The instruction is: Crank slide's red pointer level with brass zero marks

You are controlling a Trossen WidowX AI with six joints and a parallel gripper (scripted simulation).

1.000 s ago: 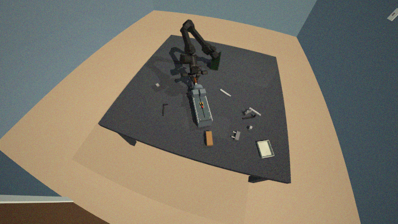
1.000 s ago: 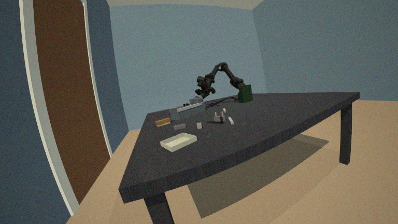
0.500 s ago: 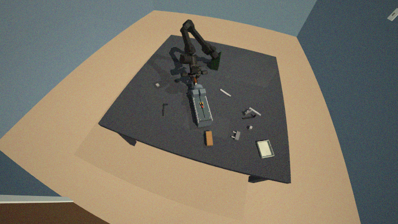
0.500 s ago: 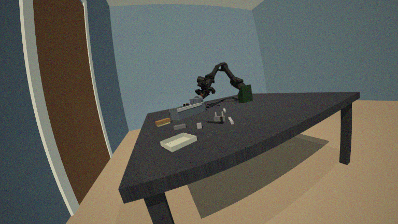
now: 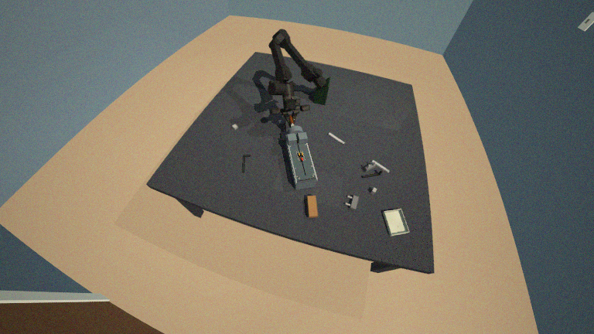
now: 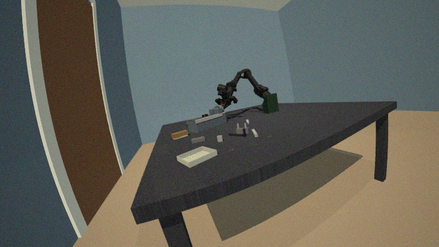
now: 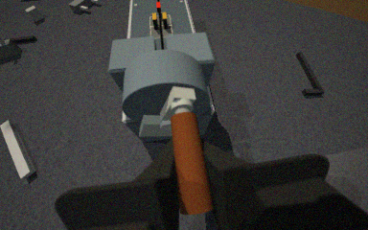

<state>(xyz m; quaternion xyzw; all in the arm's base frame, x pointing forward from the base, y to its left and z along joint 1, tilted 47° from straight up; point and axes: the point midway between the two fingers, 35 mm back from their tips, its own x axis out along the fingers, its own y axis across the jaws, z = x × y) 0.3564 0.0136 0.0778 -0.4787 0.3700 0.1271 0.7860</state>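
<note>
Right now the crank is 2 cm above my gripper tip. Also, from my gripper tip: orange crank handle (2 cm behind, 1 cm to the right, 3 cm above); red pointer (15 cm ahead, 12 cm to the left); orange block (31 cm ahead, 23 cm to the left, 7 cm below).
</note>
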